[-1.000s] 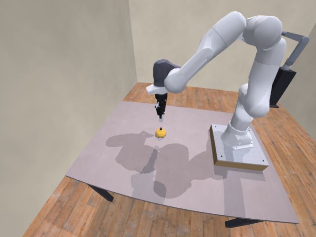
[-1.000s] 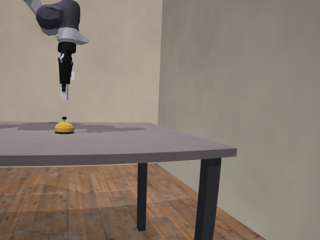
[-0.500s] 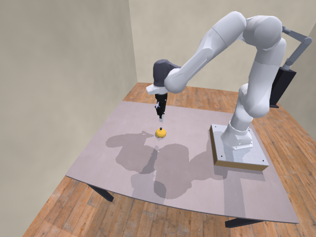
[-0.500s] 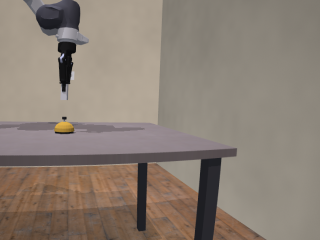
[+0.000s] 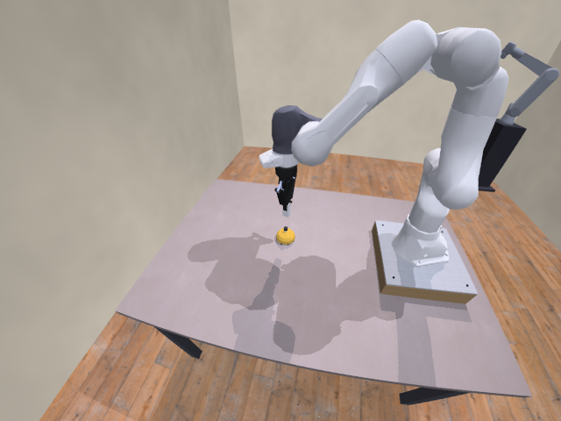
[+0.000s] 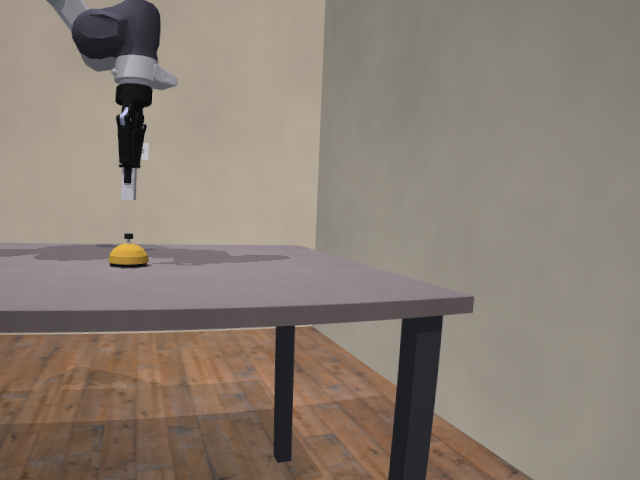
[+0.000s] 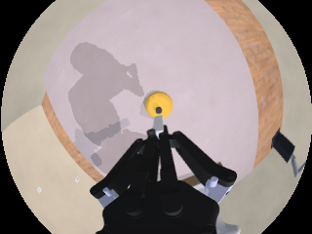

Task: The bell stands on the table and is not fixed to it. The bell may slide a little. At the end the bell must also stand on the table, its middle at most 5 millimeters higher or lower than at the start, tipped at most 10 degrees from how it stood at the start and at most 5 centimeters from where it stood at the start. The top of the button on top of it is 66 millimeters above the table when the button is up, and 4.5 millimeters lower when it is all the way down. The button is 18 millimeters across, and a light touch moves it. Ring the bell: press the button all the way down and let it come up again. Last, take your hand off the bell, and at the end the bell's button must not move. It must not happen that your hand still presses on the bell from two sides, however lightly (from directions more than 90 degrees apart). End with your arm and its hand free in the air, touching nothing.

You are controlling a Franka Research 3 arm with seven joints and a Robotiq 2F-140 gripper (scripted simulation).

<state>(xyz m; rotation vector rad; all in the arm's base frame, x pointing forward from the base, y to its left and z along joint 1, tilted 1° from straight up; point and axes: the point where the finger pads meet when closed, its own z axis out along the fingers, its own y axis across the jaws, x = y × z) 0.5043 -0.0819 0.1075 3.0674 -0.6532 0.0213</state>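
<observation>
Right now the black button is 11 cm below my hand. From my hand the other things lie so: yellow dome bell: 13 cm below.
</observation>
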